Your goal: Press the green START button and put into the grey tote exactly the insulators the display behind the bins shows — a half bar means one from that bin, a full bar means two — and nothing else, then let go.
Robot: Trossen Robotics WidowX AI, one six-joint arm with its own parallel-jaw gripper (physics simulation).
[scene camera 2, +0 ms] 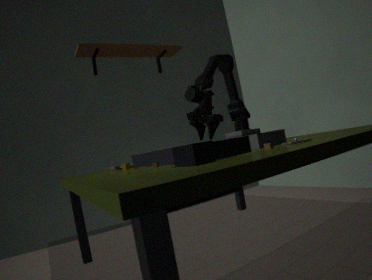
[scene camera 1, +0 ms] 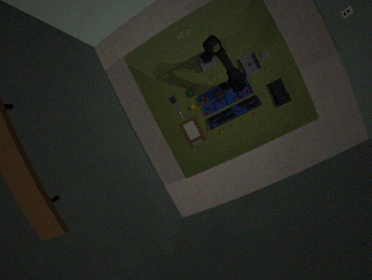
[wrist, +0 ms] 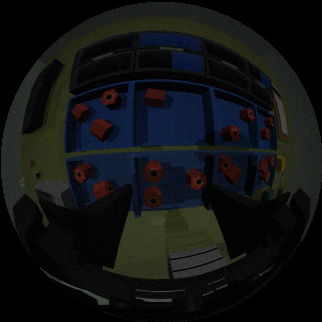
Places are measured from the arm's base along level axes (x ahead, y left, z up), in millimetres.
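Where they show: gripper, fingertip midpoint: (scene camera 2: 205,139) (wrist: 170,188); arm's base, link origin: (scene camera 2: 242,131) (scene camera 1: 207,58).
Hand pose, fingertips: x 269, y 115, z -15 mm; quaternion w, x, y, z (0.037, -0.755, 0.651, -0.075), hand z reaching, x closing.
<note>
Each offset is from my fingertips to the top centre of the thing. "spot": to the spot under its first point.
My gripper (scene camera 1: 239,85) (scene camera 2: 206,138) (wrist: 170,188) is open and empty, above the near row of blue bins {spot: 35 mm down, 56 mm back, 31 mm left} (wrist: 136,212). Red insulators lie in both rows: in the second near bin, two {39 mm down, 2 mm ahead, 15 mm left} (wrist: 154,171) {39 mm down, 36 mm back, 11 mm left} (wrist: 153,196) at left and one {39 mm down, 3 mm back, 45 mm right} (wrist: 196,179) at right; in the second far bin, one {40 mm down, 101 mm ahead, 28 mm left} (wrist: 155,97). The display {spot: 46 mm down, 120 mm ahead, 172 mm left} (wrist: 74,89) behind shows a full blue bar top second, a half bar below it and a half bar at the top right. The grey tote {15 mm down, 132 mm back, 205 mm left} (scene camera 1: 243,64) (wrist: 57,190) holds a red insulator {39 mm down, 134 mm back, 213 mm left} (scene camera 1: 250,64). The green button {28 mm down, 59 mm back, 332 mm right} (scene camera 1: 190,93) stands beyond the opposite bin end.
A dark box {13 mm down, 154 mm ahead, 370 mm left} (scene camera 1: 279,93) (wrist: 44,97) stands beyond the display's tote-side end. A brown-framed white panel {spot: 63 mm down, 240 mm ahead, 494 mm right} (scene camera 1: 183,131) lies at the other end. Yellow blocks {30 mm down, 58 mm ahead, 343 mm right} (scene camera 1: 193,106) {42 mm down, 337 mm ahead, 172 mm right} (scene camera 1: 221,132) lie nearby. A wooden shelf (scene camera 2: 127,50) is on the wall. The light is dim.
</note>
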